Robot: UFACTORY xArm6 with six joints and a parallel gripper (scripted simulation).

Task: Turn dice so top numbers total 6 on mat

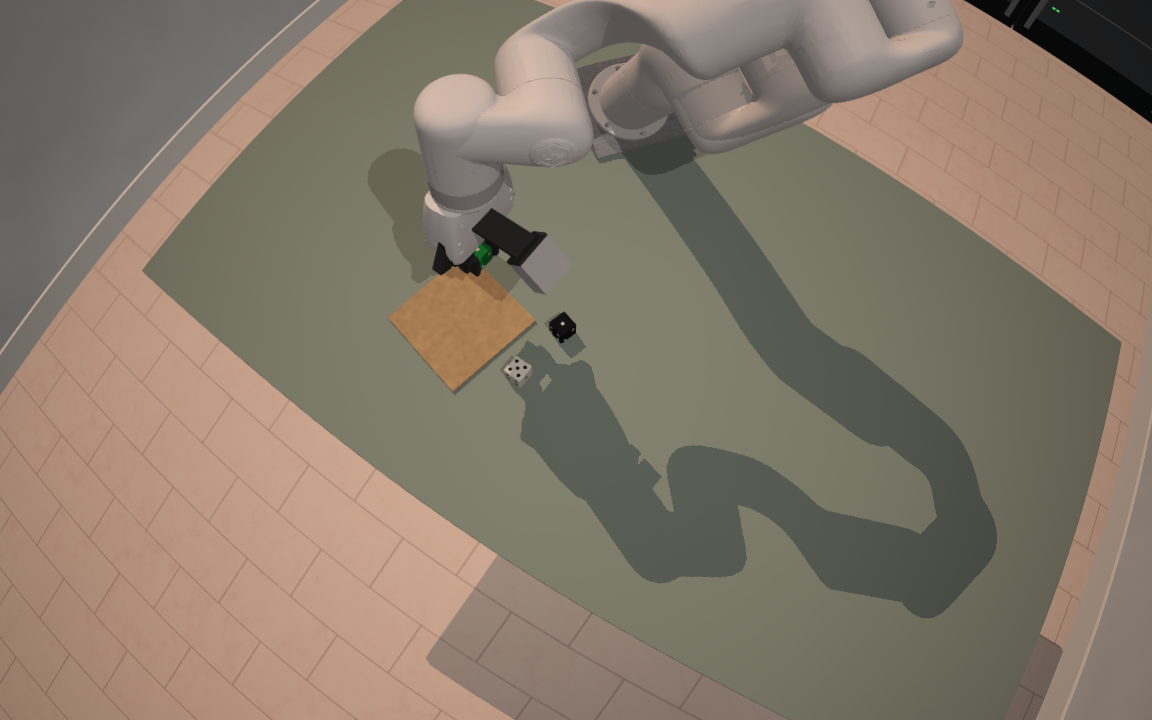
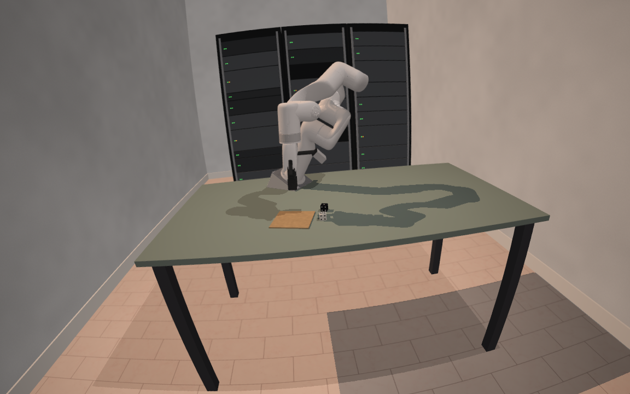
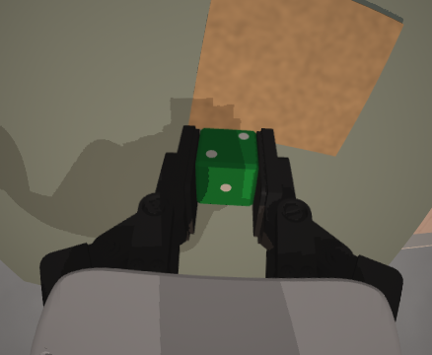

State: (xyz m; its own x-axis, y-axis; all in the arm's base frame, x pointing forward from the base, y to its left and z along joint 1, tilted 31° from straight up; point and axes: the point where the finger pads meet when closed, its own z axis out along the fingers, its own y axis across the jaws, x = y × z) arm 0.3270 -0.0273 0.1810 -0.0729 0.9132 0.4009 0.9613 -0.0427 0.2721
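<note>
The brown mat lies 12 cm below my hand and 5 cm ahead of it. Also, from my hand: white die (11 cm below, 10 cm to the left, 5 cm ahead); black die (11 cm to the left, 11 cm below, 3 cm behind); green die (1 cm below).
</note>
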